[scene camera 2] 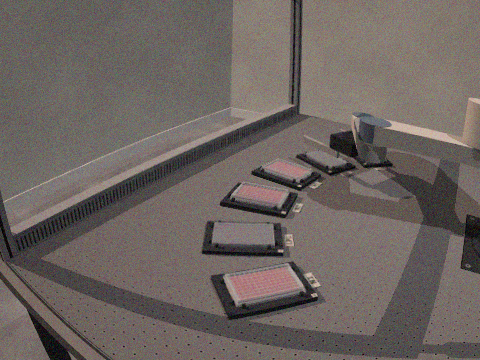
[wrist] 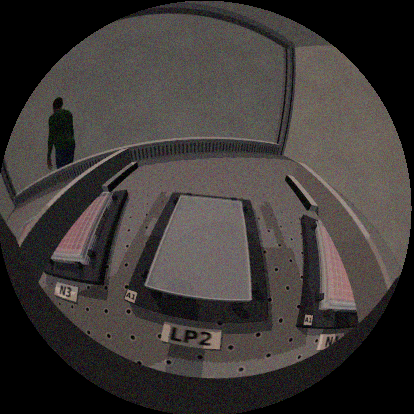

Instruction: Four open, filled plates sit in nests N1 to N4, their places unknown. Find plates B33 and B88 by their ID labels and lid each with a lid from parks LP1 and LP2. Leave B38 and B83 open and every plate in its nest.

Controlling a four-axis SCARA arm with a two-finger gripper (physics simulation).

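Places are measured from the arm's base along level axes (x ahead, y left, z up), in centimetres.
Pixels of known places: gripper, fingertip midpoint: (scene camera 2: 323, 135) (wrist: 211, 157).
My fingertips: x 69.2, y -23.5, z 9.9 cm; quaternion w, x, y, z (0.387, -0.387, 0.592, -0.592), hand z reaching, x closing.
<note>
Ahead of a thing's pixels: the offset from my fingertips to its top centre. "spot": to the spot under its first point.
My gripper (wrist: 211, 157) (scene camera 2: 329, 147) is open and empty, above and near park LP2 {dz -6.7, dx -2.1, dy +0.9 cm} (wrist: 260, 285). A flat grey lid {dz -6.9, dx -2.1, dy +0.9 cm} (wrist: 202, 247) (scene camera 2: 327, 160) lies on LP2, between the finger directions in the wrist view. An open pink plate {dz -6.0, dx +3.4, dy +17.8 cm} (wrist: 82, 232) (scene camera 2: 287, 171) sits in nest N3, at the left. Another pink plate {dz -6.0, dx -13.1, dy -13.8 cm} (wrist: 337, 265) sits in the nest at the right, its label partly cut off. In the scene view, two more pink plates {dz -6.0, dx +1.6, dy +35.6 cm} (scene camera 2: 261, 195) {dz -6.0, dx -17.5, dy +65.7 cm} (scene camera 2: 264, 282) sit nearer the camera, with a second grey lid {dz -6.9, dx -4.8, dy +52.9 cm} (scene camera 2: 243, 234) on its park between them. No plate ID can be read.
A low slotted rail (scene camera 2: 150, 177) (wrist: 200, 149) runs along the table's far side. The arm (scene camera 2: 425, 136) reaches in from the right, over the nest at the far end. A dark plate-like fixture {spot: dz -8.6, dx -56.6, dy +26.5 cm} (scene camera 2: 471, 245) lies at the right edge. A person (wrist: 61, 132) stands beyond the rail.
</note>
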